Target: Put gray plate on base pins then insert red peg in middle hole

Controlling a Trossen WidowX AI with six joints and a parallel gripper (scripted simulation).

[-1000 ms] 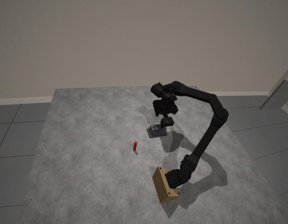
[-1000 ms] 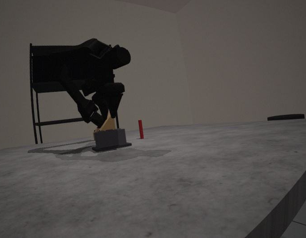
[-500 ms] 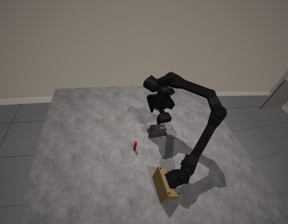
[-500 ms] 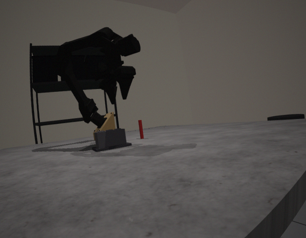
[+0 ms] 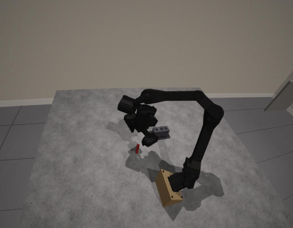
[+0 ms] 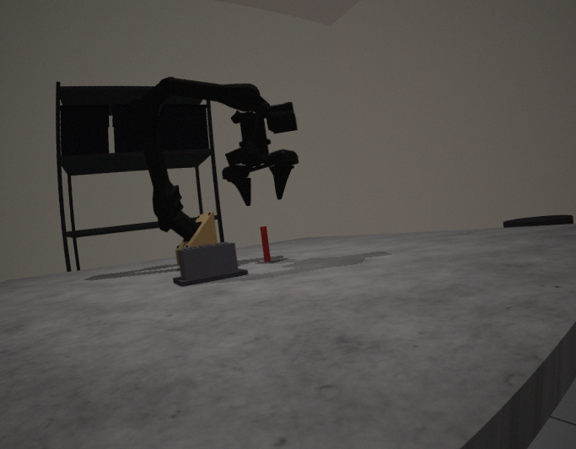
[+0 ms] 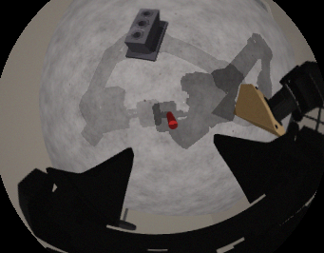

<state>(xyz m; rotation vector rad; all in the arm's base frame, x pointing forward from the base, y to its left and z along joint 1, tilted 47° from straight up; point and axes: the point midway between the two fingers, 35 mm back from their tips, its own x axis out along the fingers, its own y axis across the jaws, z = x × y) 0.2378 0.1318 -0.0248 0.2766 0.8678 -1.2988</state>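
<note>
Now: the red peg 10 mm to the right of my gripper tip and 90 mm below it. From my gripper tip the other things lie so: dark base: 100 mm ahead, 180 mm to the right, 120 mm below; gray plate: 100 mm ahead, 180 mm to the right, 90 mm below.
</note>
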